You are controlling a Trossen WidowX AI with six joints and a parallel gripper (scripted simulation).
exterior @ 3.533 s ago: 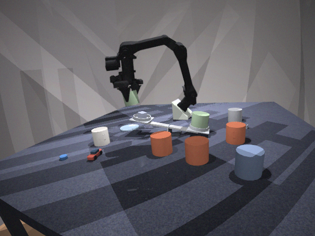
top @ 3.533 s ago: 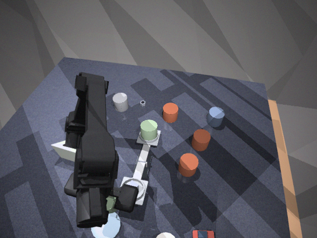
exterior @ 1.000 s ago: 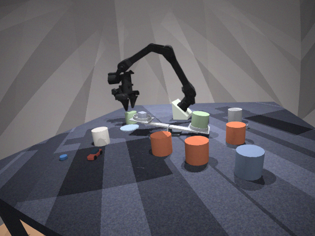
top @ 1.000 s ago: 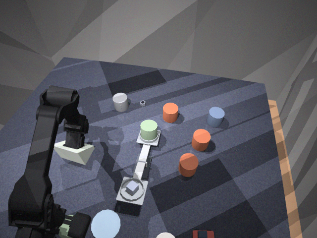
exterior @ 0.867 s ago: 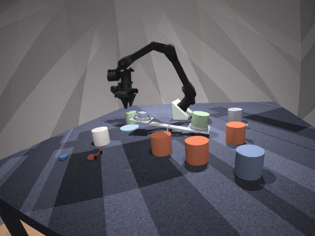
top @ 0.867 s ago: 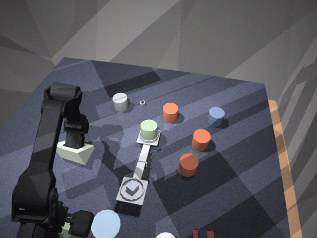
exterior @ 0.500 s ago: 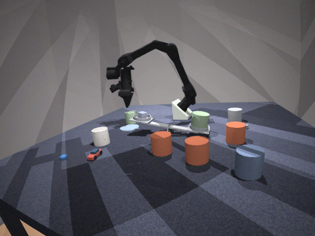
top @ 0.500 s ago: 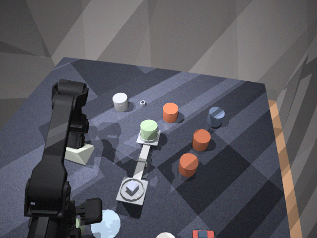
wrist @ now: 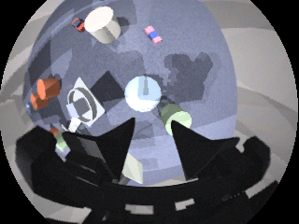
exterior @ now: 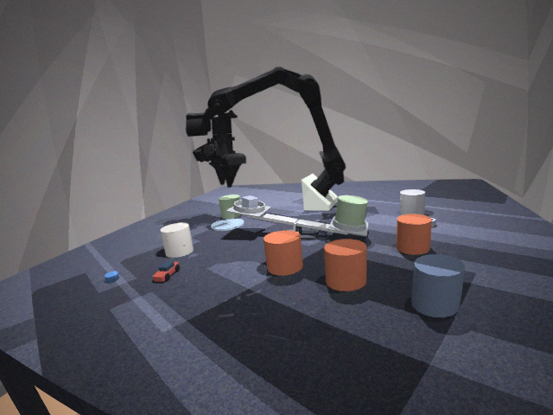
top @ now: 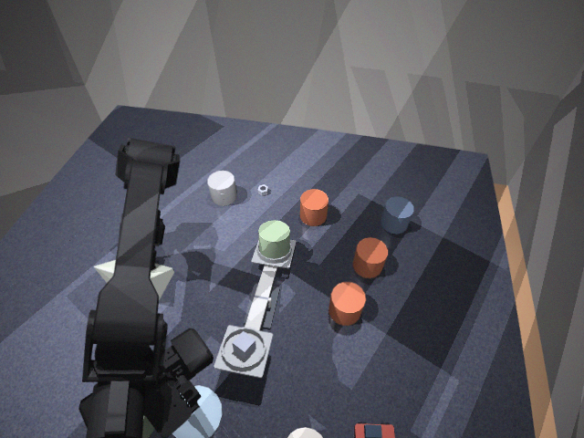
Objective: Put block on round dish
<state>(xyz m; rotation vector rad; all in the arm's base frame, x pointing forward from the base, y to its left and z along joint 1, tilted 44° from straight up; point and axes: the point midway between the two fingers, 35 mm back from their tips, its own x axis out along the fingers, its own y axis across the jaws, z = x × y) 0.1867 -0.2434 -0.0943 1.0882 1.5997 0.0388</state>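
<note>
My gripper tip is 10 cm short of the pale block, 12 cm to the right of it and 3 cm above it. Round my gripper tip: pale blue round dish (3 cm ahead, 11 cm below); then red toy car (35 cm ahead, 4 cm to the left, 10 cm below); then white cylinder (24 cm ahead, 8 cm below).
</note>
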